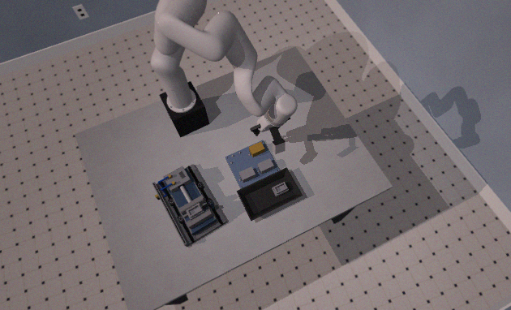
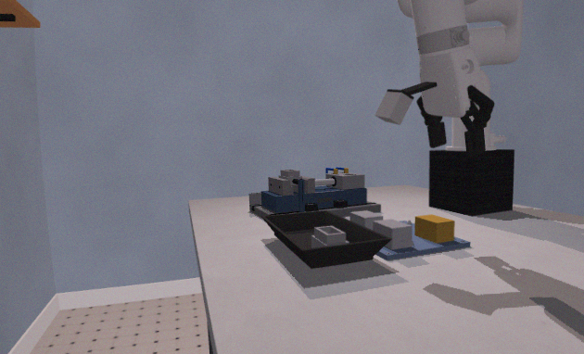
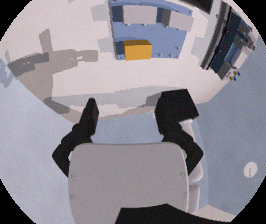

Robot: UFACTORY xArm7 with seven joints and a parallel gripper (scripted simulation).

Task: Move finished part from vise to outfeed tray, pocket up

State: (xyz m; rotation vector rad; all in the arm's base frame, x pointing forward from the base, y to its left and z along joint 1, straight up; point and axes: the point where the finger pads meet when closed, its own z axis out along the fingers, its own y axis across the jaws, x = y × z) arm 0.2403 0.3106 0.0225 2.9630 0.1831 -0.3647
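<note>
Right now my hand is 37 cm to the left of the blue vise, 17 cm short of it and 14 cm above it. The rest, counted from my hand: blue plate (17 cm below, 8 cm to the right, 7 cm ahead); then yellow block (15 cm below, 4 cm to the right, 1 cm ahead).
</note>
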